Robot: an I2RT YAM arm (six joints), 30 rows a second.
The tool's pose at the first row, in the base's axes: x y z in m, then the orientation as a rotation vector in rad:
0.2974 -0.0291 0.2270 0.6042 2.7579 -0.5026
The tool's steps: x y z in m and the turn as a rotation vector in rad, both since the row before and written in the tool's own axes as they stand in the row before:
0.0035 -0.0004 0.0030 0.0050 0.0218 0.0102
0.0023 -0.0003 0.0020 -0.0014 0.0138 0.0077
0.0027 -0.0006 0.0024 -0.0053 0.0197 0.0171
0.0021 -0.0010 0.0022 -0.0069 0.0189 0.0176
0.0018 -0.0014 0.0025 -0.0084 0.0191 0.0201
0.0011 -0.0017 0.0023 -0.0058 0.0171 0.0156
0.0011 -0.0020 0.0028 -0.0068 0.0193 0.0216
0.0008 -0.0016 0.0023 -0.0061 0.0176 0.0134
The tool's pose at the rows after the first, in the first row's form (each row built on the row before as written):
0.2947 -0.0294 0.2232 0.6283 2.7734 -0.5037
0.2929 -0.0296 0.2207 0.6443 2.7829 -0.4976
0.2906 -0.0300 0.2178 0.6748 2.7937 -0.4829
0.2886 -0.0308 0.2154 0.7055 2.8033 -0.4657
0.2867 -0.0321 0.2129 0.7395 2.8115 -0.4457
0.2852 -0.0338 0.2109 0.7671 2.8196 -0.4305
0.2835 -0.0358 0.2084 0.8038 2.8263 -0.4121
0.2822 -0.0374 0.2064 0.8287 2.8353 -0.3962

